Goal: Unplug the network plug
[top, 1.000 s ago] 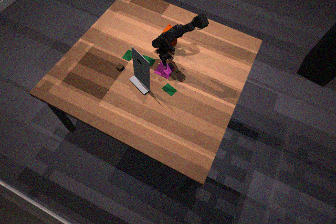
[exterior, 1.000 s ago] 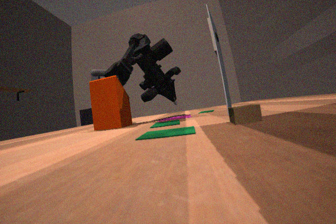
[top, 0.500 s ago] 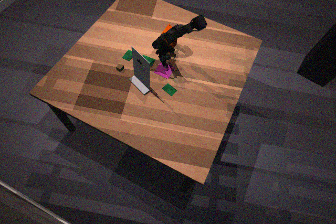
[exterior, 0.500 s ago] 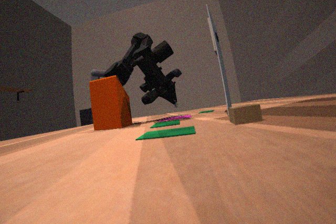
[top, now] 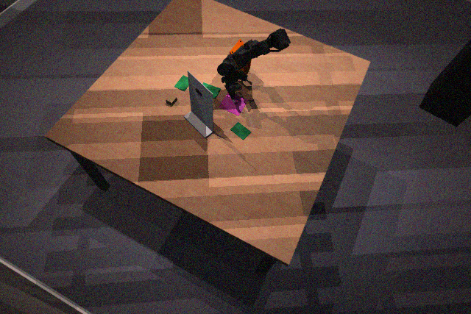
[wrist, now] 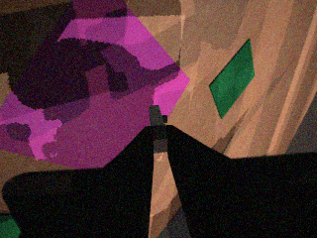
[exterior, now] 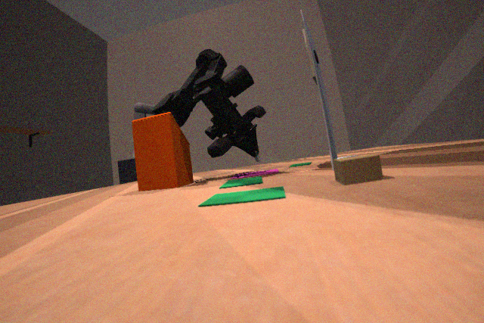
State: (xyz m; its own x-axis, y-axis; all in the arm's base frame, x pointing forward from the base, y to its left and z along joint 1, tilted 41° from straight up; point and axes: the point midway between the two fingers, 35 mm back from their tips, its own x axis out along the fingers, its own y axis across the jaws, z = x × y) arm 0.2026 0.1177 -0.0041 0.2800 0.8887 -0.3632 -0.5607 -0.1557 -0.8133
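Right now the magenta marked square is 1 cm behind my gripper tip and 5 cm below it. Also, from my gripper tip: grey upright panel 19 cm ahead, 6 cm to the right, 10 cm above; pale network plug right at my gripper tip.
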